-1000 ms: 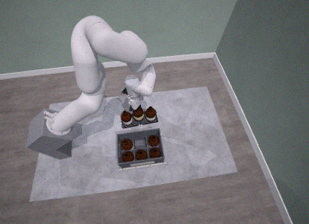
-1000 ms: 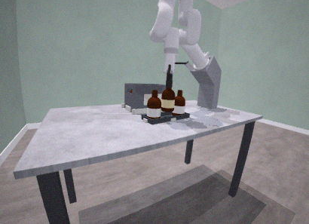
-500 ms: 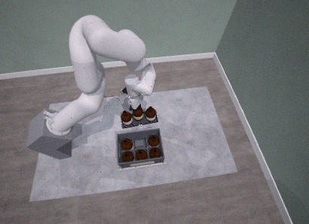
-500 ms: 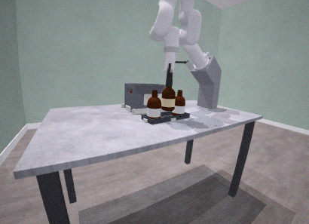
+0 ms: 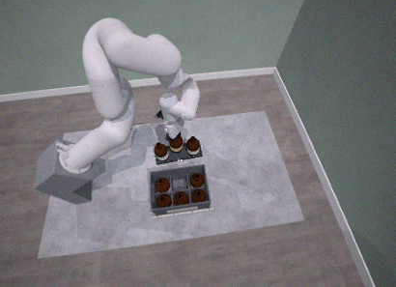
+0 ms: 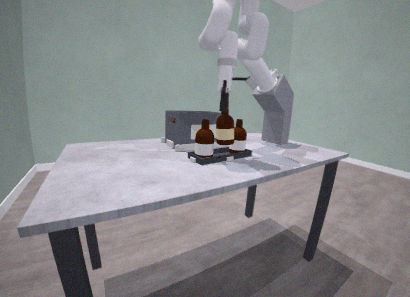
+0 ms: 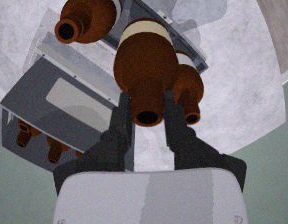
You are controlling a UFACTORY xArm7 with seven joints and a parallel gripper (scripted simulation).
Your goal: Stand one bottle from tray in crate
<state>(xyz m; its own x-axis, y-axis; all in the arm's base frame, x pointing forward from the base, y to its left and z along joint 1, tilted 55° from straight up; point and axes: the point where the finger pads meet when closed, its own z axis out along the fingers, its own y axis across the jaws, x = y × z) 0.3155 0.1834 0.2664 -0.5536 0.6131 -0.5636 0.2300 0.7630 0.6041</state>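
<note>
My gripper is now 1 cm past the glass bottle and 8 cm above it. The rest, counted from my hand: grey crate (7 cm ahead, 24 cm to the right, 13 cm below); dark tray (20 cm below).
</note>
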